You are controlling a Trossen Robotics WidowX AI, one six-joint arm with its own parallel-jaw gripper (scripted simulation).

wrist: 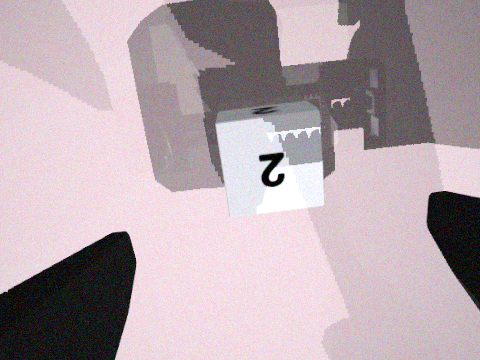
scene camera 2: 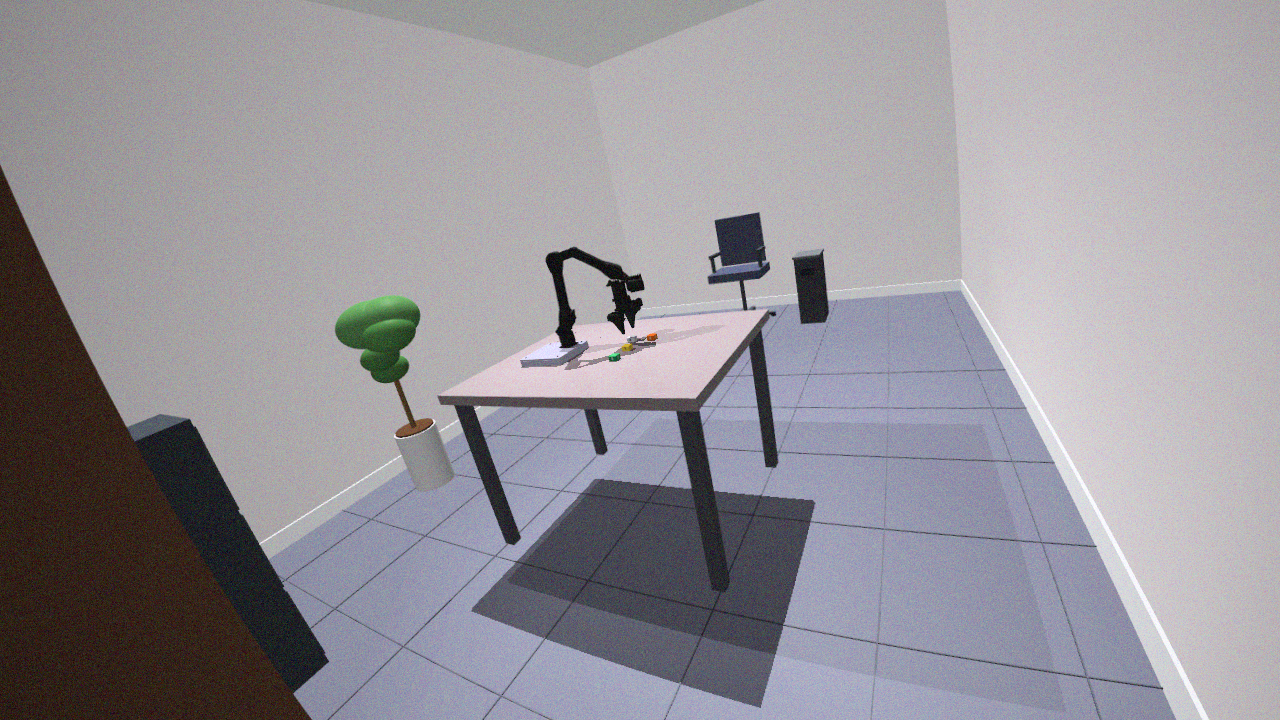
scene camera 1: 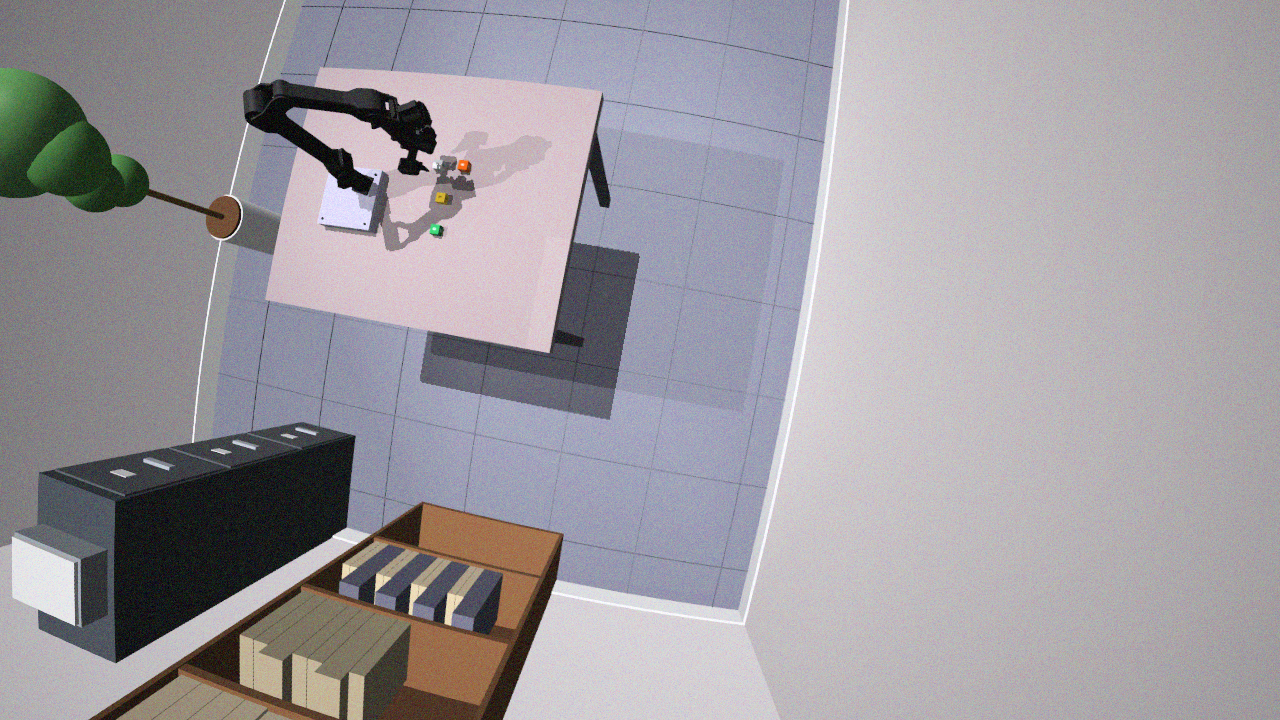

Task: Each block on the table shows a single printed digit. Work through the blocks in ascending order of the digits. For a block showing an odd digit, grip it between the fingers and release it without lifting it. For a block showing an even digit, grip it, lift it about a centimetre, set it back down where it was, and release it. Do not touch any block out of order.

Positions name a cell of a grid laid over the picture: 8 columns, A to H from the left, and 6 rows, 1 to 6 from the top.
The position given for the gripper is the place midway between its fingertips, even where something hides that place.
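Note:
Gripper (scene camera 1: C2) open, holding nothing. Gripper (wrist: E4) visible. Gripper (scene camera 2: D3) visible too.

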